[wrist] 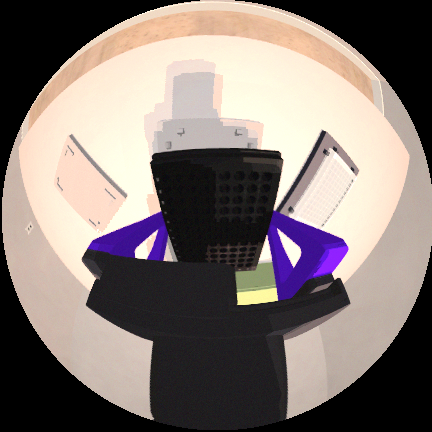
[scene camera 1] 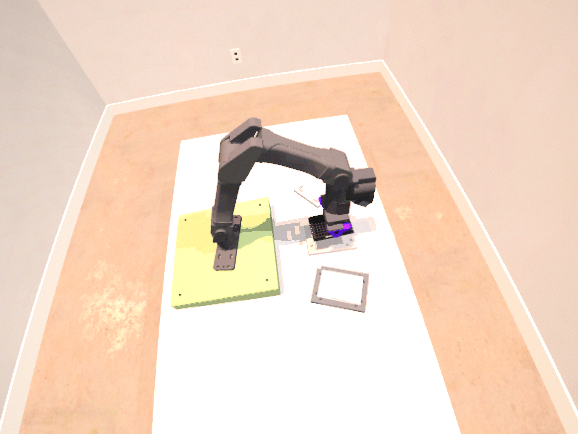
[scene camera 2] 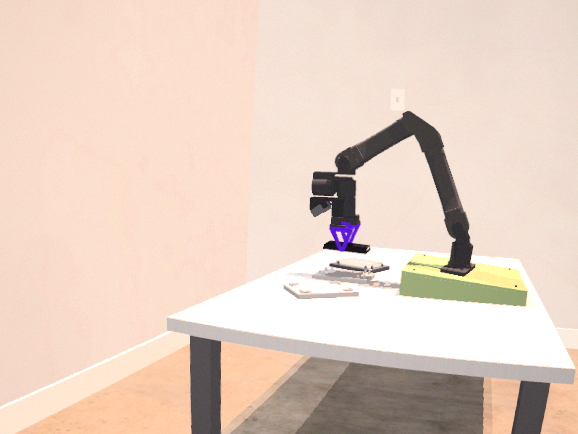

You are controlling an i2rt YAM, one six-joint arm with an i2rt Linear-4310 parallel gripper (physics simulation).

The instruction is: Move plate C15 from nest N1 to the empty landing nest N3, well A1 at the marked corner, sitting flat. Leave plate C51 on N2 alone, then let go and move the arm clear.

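A black well plate, C15 (scene camera 1: pixel 317 230) (scene camera 2: pixel 358 247) (wrist: pixel 215 195), is held between the purple fingers of my gripper (scene camera 1: pixel 331 225) (scene camera 2: pixel 344 245) (wrist: pixel 217 214). It hangs about level, above and apart from the pale empty middle nest (scene camera 1: pixel 320 249) (scene camera 2: pixel 345 274) (wrist: pixel 210 135), and partly covers it. A second pale nest (scene camera 1: pixel 305 195) (scene camera 2: pixel 322 293) (wrist: pixel 90 182) is empty, at the left in the wrist view. White plate C51 (scene camera 1: pixel 341 287) (scene camera 2: pixel 361 262) (wrist: pixel 327 185) sits in the dark-framed nest (scene camera 1: pixel 315 292) (wrist: pixel 345 155). Nest labels and the marked corner are not readable.
The arm's base stands on a green-yellow block (scene camera 1: pixel 200 280) (scene camera 2: pixel 450 292) beside the nests. All stand on a white table (scene camera 1: pixel 290 370) (scene camera 2: pixel 390 335). The arm's shadow falls across the table near the middle nest.
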